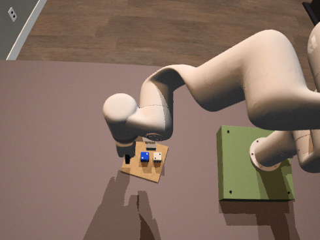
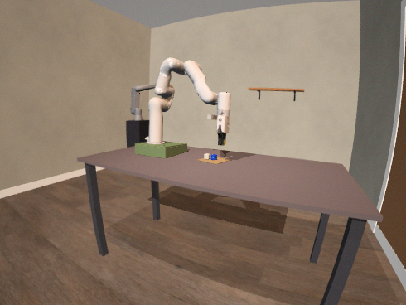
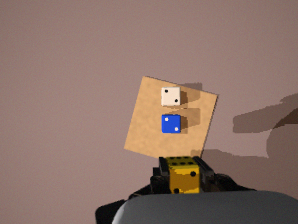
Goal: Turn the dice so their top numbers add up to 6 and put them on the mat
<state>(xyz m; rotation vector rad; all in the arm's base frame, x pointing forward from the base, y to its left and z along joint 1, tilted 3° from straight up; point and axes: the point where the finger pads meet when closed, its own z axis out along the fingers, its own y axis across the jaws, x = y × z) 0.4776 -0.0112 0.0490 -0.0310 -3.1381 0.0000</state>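
Right now the blue die is 100 mm below my hand and 50 mm behind it. From my hand the other things lie so: yellow die 10 mm below; tan mat 120 mm below, 40 mm behind; white die 100 mm below, 90 mm behind.
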